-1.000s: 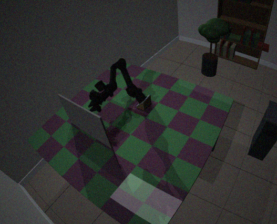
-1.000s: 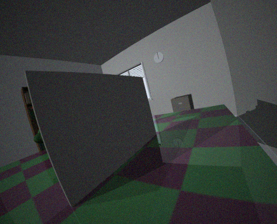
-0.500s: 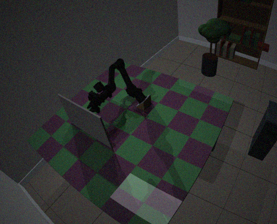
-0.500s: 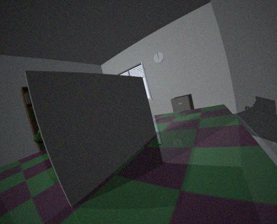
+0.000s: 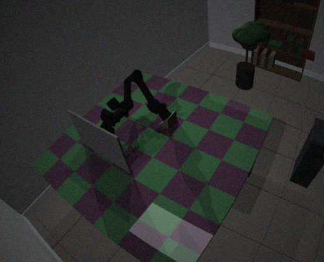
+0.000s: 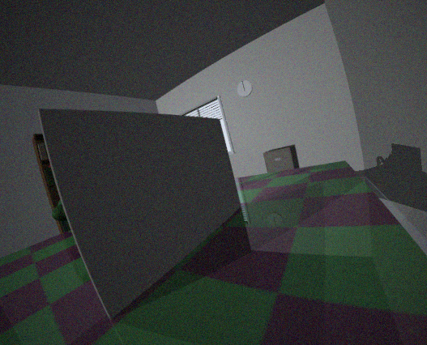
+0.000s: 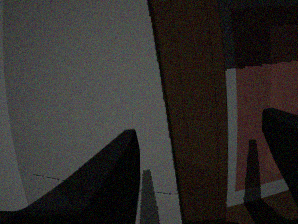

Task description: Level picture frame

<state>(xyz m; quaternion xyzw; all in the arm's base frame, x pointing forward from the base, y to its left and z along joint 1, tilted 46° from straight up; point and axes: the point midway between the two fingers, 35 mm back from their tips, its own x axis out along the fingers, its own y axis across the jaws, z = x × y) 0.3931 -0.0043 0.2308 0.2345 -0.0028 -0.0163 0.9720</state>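
Right now my gripper tip is 5 cm above the picture frame, 1 cm to the left of it and 1 cm short of it. From my gripper tip the other things lie so: grey wall panel (6 cm below, 2 cm to the right, 2 cm ahead).
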